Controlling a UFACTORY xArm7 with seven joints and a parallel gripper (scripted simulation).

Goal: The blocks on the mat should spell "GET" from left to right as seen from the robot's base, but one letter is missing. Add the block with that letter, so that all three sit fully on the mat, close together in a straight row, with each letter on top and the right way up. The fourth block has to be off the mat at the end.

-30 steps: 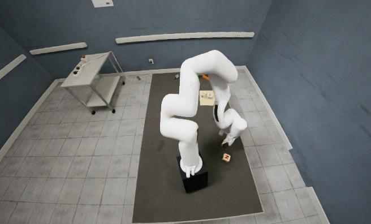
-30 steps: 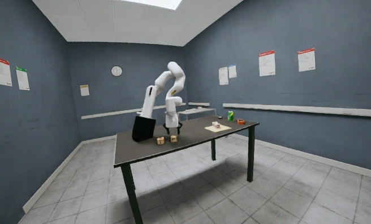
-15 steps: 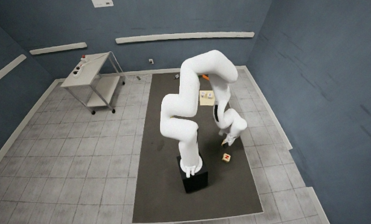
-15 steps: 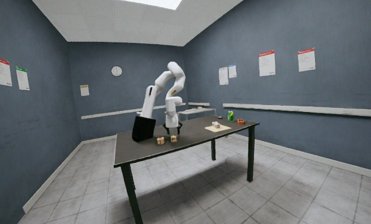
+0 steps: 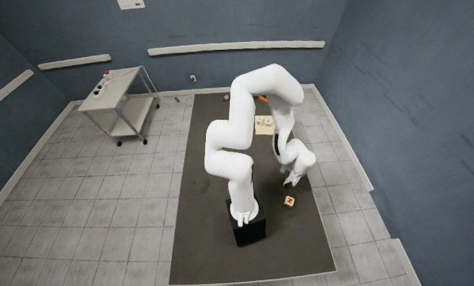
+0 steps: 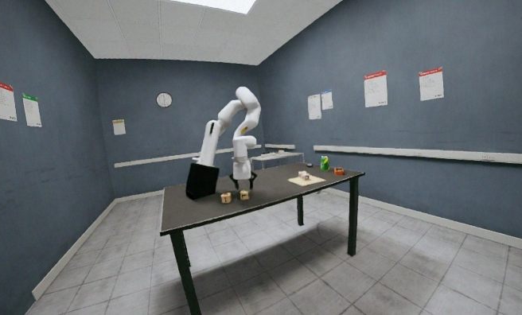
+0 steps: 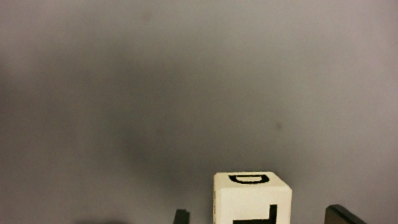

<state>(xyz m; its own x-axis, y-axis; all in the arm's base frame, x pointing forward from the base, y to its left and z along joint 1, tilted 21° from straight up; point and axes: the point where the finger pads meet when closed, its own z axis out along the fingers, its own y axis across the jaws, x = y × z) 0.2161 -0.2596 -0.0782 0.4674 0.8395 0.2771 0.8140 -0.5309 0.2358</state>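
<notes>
My gripper is now 50 mm above the T block. The rest, counted from my hand: N block (110 mm behind, 50 mm below, 10 mm to the left); beige mat (490 mm ahead, 90 mm to the left, 70 mm below); green can (800 mm ahead, 230 mm to the left, 10 mm below).
</notes>
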